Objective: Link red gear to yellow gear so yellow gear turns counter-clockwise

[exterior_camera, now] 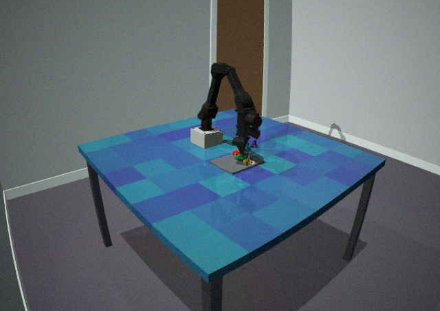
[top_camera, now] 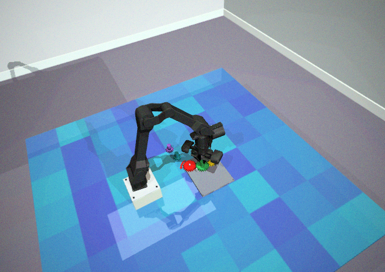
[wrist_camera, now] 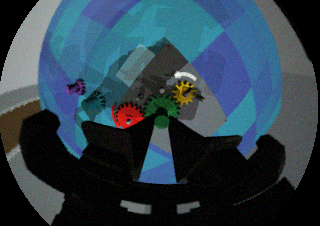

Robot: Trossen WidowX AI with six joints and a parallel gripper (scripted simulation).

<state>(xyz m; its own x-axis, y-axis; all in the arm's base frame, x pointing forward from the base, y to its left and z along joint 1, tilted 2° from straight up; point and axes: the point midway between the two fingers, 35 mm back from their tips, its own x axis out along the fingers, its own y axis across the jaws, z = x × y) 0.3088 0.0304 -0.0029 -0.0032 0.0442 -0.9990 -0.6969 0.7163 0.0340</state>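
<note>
Now: the green gear 10 mm below my gripper tip. Round my gripper tip: small teal gear (100 mm behind, 100 mm to the left, 20 mm below); then yellow gear (50 mm ahead, 20 mm below); then red gear (60 mm behind, 20 mm to the left, 20 mm below).
</note>
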